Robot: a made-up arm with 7 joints.
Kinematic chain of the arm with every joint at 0, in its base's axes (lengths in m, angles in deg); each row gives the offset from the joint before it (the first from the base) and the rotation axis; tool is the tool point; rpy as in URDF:
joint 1: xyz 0 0 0.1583 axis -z
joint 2: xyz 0 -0.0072 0.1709 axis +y
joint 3: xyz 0 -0.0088 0.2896 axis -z
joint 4: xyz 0 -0.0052 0.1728 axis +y
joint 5: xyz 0 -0.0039 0.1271 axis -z
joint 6: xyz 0 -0.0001 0.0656 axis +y
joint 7: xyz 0 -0.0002 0.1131 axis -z
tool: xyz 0 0 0 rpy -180 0 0
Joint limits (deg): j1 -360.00..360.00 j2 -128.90..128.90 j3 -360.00..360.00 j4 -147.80..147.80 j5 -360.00..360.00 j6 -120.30..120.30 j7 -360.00..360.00
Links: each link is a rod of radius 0.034 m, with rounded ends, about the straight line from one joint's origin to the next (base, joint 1, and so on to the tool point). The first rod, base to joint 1, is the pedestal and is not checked.
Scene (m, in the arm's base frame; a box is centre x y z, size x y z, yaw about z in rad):
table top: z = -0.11
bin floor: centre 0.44 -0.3 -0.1 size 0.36 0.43 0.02 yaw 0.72
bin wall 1: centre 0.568 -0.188 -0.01 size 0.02 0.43 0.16 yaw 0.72
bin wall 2: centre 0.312 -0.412 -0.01 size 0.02 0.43 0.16 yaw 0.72
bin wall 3: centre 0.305 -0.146 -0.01 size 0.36 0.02 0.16 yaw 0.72
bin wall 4: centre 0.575 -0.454 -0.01 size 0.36 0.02 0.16 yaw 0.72
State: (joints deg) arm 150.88 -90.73 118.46 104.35 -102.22 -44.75 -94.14
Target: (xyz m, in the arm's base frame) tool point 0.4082 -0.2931 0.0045
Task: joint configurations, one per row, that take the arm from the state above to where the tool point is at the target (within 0.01 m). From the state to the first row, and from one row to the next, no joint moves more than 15 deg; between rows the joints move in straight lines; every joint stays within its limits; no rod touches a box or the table.
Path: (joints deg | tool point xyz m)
1: 164.55 -87.72 125.73 101.55 -101.33 -47.17 -94.14 | 0.3397 0.2754 0.1193
2: 178.23 -84.71 132.99 98.75 -100.44 -49.59 -94.14 | 0.4226 0.1558 0.1215
3: 191.90 -81.70 140.26 95.96 -99.55 -52.00 -94.14 | 0.4659 0.0114 0.1312
4: 205.58 -78.69 147.53 93.16 -98.66 -54.42 -94.14 | 0.4619 -0.1437 0.1488
5: 219.25 -75.69 154.79 90.36 -97.77 -56.84 -94.14 | 0.4082 -0.2931 0.1743
6: 219.49 -85.79 154.89 82.22 -94.74 -53.99 -94.14 | 0.4146 -0.2967 0.0899
7: 219.74 -95.89 154.98 74.07 -91.72 -51.14 -94.14 | 0.4082 -0.2931 0.0045

